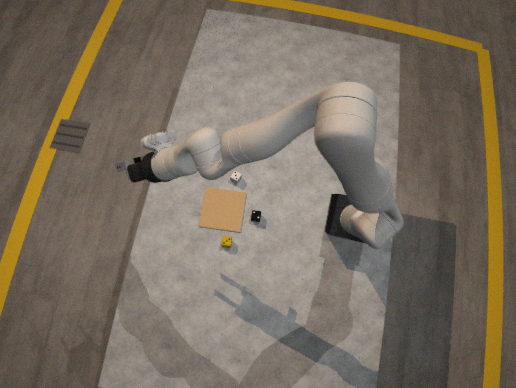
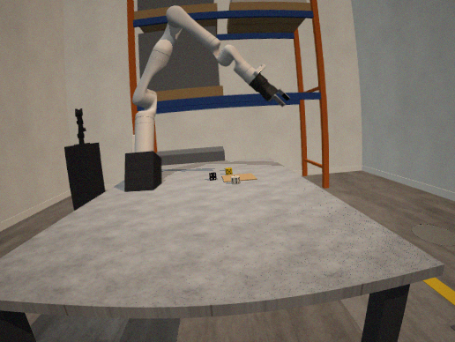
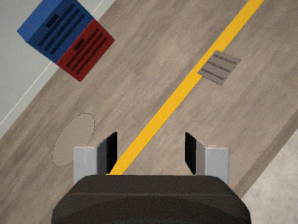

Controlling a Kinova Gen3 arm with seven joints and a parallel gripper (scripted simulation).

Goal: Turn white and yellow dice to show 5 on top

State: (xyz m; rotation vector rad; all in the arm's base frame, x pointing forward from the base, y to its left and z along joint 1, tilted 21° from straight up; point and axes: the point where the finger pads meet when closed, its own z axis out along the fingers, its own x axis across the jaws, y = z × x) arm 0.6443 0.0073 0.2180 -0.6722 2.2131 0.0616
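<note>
The white die lies 32 cm below my hand, 24 cm behind it and 17 cm to the right of it. Also, from my hand: tan mat 34 cm below, 23 cm behind, 5 cm to the right; then black die 34 cm behind, 32 cm below, 5 cm to the right; then yellow die 32 cm below, 27 cm behind, 6 cm to the left.
</note>
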